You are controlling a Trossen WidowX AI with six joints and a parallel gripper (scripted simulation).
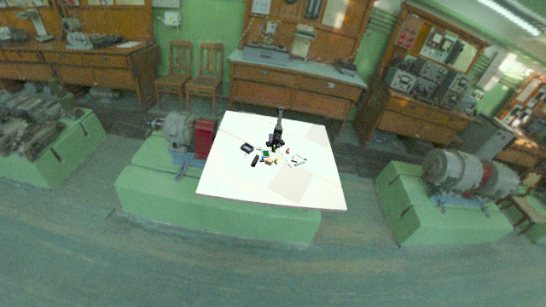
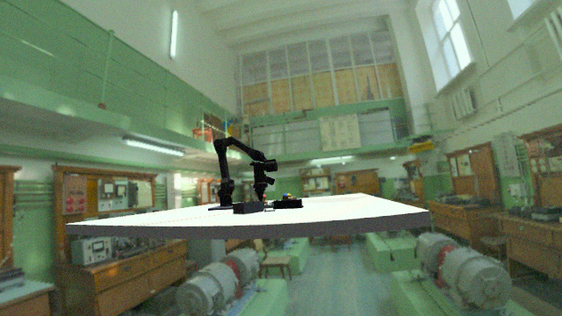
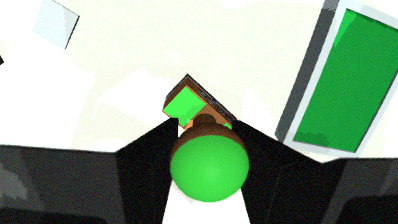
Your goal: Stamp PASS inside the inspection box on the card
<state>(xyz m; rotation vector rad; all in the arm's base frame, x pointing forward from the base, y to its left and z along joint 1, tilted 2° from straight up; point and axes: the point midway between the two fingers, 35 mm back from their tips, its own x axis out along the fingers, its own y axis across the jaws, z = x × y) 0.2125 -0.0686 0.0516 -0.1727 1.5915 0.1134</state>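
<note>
The green ink pad lies 80 mm to the right of my gripper tip, 30 mm below it and 30 mm ahead of it. From my gripper tip the other things lie so: green stamp (right at my gripper tip); then red stamp (150 mm to the left, 10 mm below, 10 mm ahead); then cream card (110 mm ahead, 80 mm to the left, 40 mm below).
</note>
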